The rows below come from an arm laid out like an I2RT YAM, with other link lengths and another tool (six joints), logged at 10 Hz.
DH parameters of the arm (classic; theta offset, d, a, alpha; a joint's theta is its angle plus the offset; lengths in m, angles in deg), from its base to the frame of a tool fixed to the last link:
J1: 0 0.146 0.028 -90
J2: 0 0 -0.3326 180
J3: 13.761 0 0.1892 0
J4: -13.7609 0.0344 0.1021 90
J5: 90 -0.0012 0 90
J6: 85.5 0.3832 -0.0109 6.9
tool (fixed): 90 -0.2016 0 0
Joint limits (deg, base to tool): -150..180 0..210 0..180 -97..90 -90..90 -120..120
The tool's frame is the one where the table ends.
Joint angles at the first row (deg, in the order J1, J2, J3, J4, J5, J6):
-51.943 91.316 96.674 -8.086 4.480 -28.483
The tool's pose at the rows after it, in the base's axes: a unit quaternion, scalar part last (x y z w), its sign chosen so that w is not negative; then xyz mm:
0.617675 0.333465 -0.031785 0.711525 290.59 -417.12 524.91
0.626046 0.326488 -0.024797 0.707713 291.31 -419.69 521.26
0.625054 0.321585 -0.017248 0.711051 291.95 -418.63 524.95
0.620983 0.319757 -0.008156 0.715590 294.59 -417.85 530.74
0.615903 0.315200 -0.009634 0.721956 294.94 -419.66 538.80
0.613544 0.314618 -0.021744 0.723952 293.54 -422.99 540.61
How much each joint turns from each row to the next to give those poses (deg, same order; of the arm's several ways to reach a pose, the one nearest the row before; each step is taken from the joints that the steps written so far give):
0.000 1.142 1.144 0.000 1.842 2.459
-0.089 0.353 -0.168 -0.001 0.092 1.499
0.001 -0.086 -0.004 0.524 -0.347 0.793
0.000 0.261 0.787 0.268 -0.791 0.528
-0.001 0.440 1.408 0.086 0.257 -0.174
0.001 0.352 0.704 -0.085 0.969 -1.052

